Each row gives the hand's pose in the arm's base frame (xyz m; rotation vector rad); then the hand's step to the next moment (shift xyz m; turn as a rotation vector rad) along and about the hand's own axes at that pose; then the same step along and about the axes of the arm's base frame.
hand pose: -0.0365 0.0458 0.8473 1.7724 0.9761 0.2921
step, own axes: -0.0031 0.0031 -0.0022 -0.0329 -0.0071 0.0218
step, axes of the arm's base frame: -0.0018 -0.0012 0.0044 -0.0112 -0.0378 -0.0074
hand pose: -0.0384 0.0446 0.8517 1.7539 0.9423 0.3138
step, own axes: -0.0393 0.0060 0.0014 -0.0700 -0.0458 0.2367
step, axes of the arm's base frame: -0.0221 -0.0300 0.0138 0.0799 -0.2065 -0.1184
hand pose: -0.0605 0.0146 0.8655 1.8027 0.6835 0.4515
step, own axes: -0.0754 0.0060 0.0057 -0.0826 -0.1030 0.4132
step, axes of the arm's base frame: -0.0525 -0.0544 0.0058 0.1642 -0.3294 -0.2296
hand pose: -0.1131 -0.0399 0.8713 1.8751 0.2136 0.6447
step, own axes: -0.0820 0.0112 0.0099 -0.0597 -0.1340 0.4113
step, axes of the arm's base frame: -0.0651 -0.0482 -0.0196 0.1871 -0.3056 -0.2496
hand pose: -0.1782 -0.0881 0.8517 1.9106 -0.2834 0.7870
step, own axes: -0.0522 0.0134 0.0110 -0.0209 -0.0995 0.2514
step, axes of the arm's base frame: -0.0422 -0.0233 -0.0265 0.1352 -0.1764 -0.1553
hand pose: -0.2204 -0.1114 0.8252 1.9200 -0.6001 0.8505
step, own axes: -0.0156 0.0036 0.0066 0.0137 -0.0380 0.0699
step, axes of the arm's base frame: -0.0105 -0.0065 -0.0122 0.0574 -0.0455 -0.0340
